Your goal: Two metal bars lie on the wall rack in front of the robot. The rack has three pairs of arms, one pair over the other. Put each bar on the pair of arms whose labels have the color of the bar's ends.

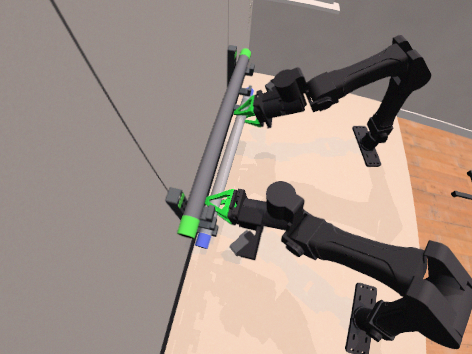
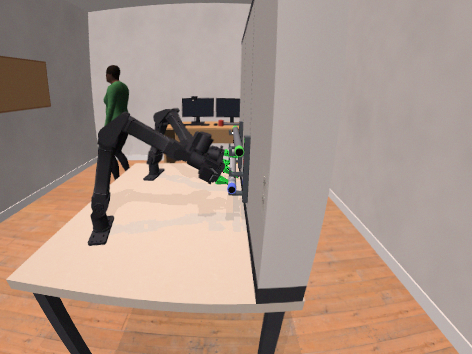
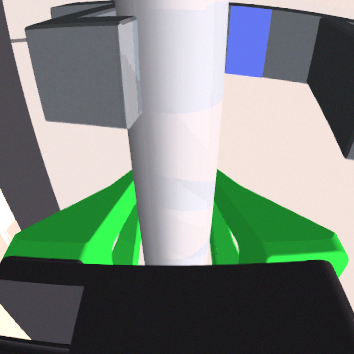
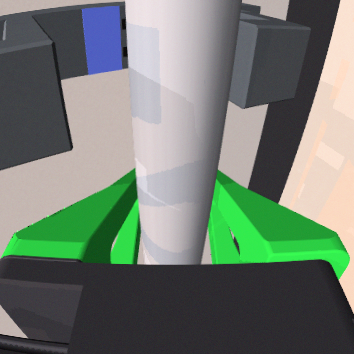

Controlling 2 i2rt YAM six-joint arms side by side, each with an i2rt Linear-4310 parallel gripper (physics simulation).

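Frame: origin at the left arm's base, x ahead, y left, z up, level; centimetres.
Seen in the pictures: left gripper, fingertip midpoint: (image 1: 205,202) (image 2: 237,160) (image 3: 174,176); right gripper, fingertip midpoint: (image 1: 236,116) (image 2: 236,181) (image 4: 174,177); left arm's base at its link origin: (image 1: 361,318) (image 2: 154,174); right arm's base at its link origin: (image 1: 365,145) (image 2: 102,230).
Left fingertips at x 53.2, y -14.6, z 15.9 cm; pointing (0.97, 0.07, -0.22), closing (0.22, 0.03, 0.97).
Pixels of each thing's top centre, then the offset from my left fingertips to it. "*": a spot on its surface instead. Level surfaces: height alone.
- blue-ended light bar at its top centre: (image 4: 144,337) (image 3: 203,351) (image 1: 229,149) (image 2: 232,163) dx -0.9, dy -14.9, dz +3.1 cm
- green-ended dark bar at its top centre: (image 1: 223,113) (image 2: 236,133) dx +0.6, dy -14.7, dz +16.4 cm
- green label at a spot on its surface: (image 1: 181,200) * dx +0.0, dy +6.1, dz +17.6 cm
- rack's upright at a spot on its surface: (image 2: 247,160) * dx +6.2, dy -35.7, dz +10.9 cm
- table at its surface level: dz -15.9 cm
The blue-ended light bar (image 1: 229,156) (image 2: 231,188) (image 3: 175,145) (image 4: 182,125) is level with the rack's lowest arms (image 3: 80,72) (image 4: 275,65); whether it rests on them is unclear. Blue labels (image 3: 247,40) (image 4: 102,40) show between the lowest and middle arms. The green-ended dark bar (image 1: 215,135) (image 2: 239,151) lies on the top pair, beside a green label (image 1: 181,200). My left gripper (image 1: 215,201) (image 3: 174,176) is shut on the light bar near one end. My right gripper (image 1: 242,112) (image 4: 174,177) is shut on it near the other end.
The rack's upright (image 2: 247,160) stands against the wall panel (image 2: 295,150). The dark bar and the middle arms stand over the light bar, close to my fingers. The table (image 1: 300,170) (image 2: 165,260) lies below. A person (image 2: 116,100) and a desk with monitors (image 2: 197,108) are behind.
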